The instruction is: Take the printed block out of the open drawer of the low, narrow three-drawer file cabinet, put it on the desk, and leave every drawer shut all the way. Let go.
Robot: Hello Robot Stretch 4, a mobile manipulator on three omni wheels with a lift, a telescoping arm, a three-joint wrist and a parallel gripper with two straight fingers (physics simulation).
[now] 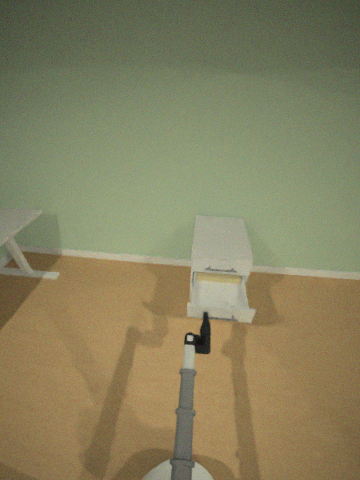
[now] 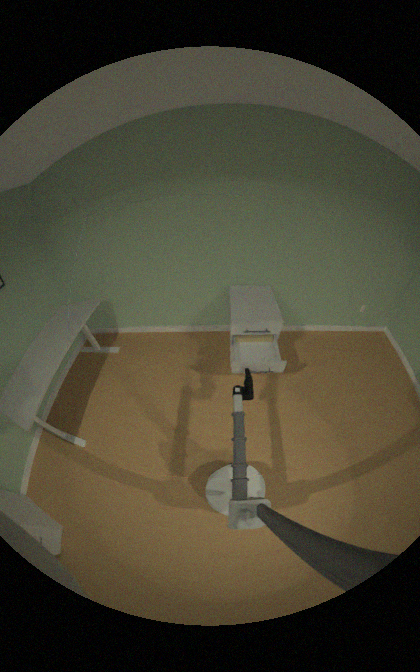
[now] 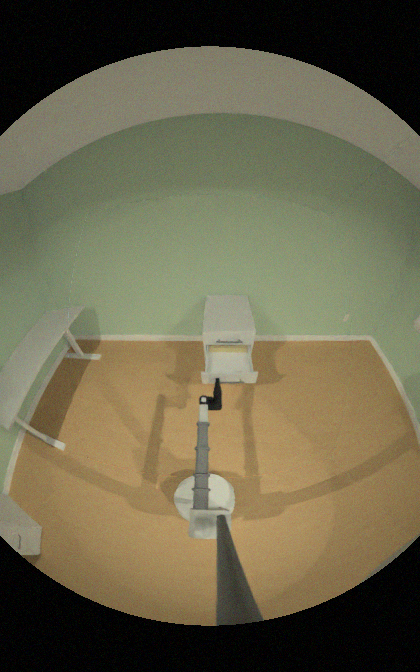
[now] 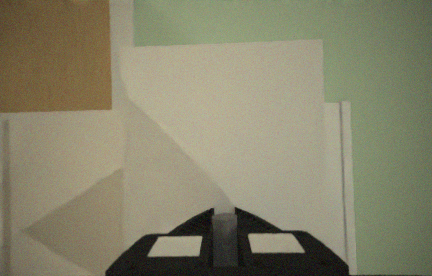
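Note:
The low white file cabinet (image 1: 221, 240) (image 2: 252, 306) (image 3: 227, 313) stands against the wall. The drawer below its top one, the middle drawer (image 1: 215, 296) (image 2: 254, 354) (image 3: 228, 364), is pulled well out; the top drawer (image 1: 235, 265) is shut. A yellowish strip (image 1: 217, 277) (image 3: 227, 348) shows at the open drawer's back. I cannot make out the printed block. My gripper (image 1: 205, 314) (image 2: 247, 370) (image 3: 217, 380) (image 4: 224, 227) is shut on the open drawer's grey bar handle (image 4: 224, 240), in front of the drawer front (image 4: 225, 125). The white desk (image 1: 15, 224) (image 2: 50, 350) (image 3: 32, 360) stands at the left.
The desk's slanted leg (image 1: 19, 255) and foot (image 1: 45, 274) reach onto the floor. Another white cabinet (image 2: 42, 525) (image 3: 22, 530) stands at the lower left. The green wall (image 1: 150, 150) is right behind the file cabinet. My arm (image 1: 184, 420) reaches straight forward from the base.

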